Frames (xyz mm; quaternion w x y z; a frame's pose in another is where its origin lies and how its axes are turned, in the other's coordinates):
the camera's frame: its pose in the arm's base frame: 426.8 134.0 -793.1 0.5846 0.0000 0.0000 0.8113
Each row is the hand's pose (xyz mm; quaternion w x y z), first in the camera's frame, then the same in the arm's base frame.
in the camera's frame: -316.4 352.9 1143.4 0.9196 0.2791 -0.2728 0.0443
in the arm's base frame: 192.2 -277.8 350.3 0.5017 0.3845 0.0670 0.7720
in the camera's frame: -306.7 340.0 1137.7 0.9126 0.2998 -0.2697 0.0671
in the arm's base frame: 201.3 -264.5 344.6 0.4791 0.3941 0.0856 0.7796
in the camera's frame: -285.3 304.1 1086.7 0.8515 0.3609 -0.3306 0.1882
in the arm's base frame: 228.6 -232.9 293.6 0.3451 0.4792 0.0995 0.8009
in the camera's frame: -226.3 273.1 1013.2 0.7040 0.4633 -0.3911 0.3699
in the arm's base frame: 239.4 -167.1 220.1 0.1115 0.5881 0.1472 0.7874
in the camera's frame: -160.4 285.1 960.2 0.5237 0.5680 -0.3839 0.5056
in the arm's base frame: 207.1 -108.4 167.1 0.1040 -0.6436 -0.2364 -0.7205
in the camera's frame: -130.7 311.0 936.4 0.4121 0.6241 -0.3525 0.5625
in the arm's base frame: 173.1 -88.4 143.3 0.2154 -0.6508 -0.3003 -0.6632
